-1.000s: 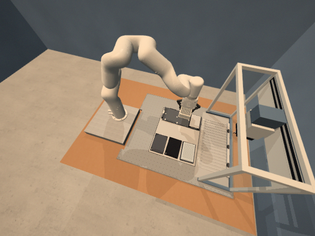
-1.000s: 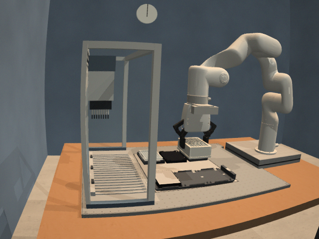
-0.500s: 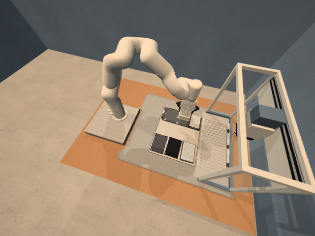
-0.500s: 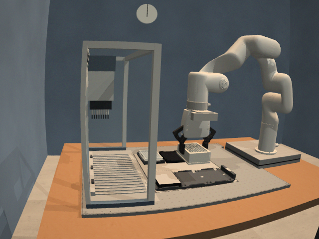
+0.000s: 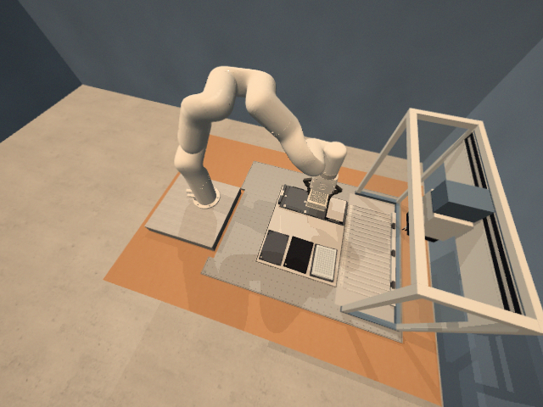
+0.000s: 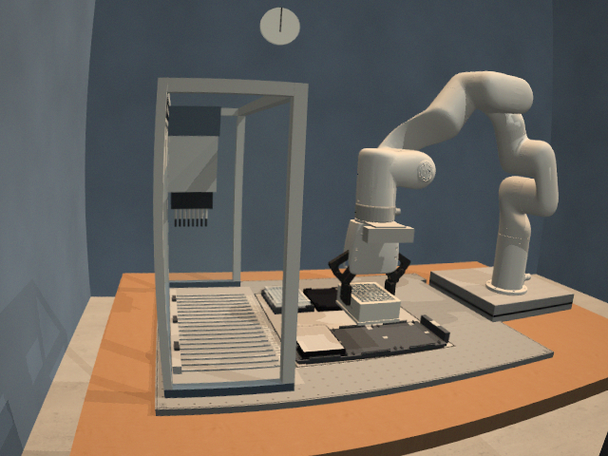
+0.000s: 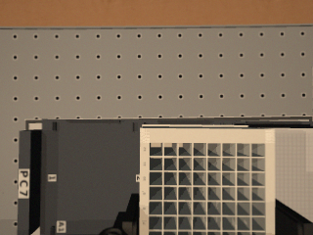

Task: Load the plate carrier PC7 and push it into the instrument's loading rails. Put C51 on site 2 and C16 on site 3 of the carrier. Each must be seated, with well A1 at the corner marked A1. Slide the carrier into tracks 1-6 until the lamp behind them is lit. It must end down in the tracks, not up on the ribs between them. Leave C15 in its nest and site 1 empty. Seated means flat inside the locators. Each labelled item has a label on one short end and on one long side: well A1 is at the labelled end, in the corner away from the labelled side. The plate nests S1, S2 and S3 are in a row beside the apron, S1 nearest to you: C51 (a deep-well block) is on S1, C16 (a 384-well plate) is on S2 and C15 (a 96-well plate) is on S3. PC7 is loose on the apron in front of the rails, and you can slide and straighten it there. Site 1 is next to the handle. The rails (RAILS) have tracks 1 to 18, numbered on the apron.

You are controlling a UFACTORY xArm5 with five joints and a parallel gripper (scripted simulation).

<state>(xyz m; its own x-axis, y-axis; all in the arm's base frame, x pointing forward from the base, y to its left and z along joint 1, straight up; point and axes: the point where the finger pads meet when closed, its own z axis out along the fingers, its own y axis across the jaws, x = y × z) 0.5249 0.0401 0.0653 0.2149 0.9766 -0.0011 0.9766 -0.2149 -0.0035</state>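
Right now the dark carrier PC7 is 10 mm behind my hand and 90 mm below it. Round my hand: 96-well plate C15 (40 mm ahead, 280 mm to the right, 90 mm below); plate nest S2 (70 mm behind, 260 mm to the right, 100 mm below); frame post (220 mm ahead, 100 mm to the left, 140 mm above).
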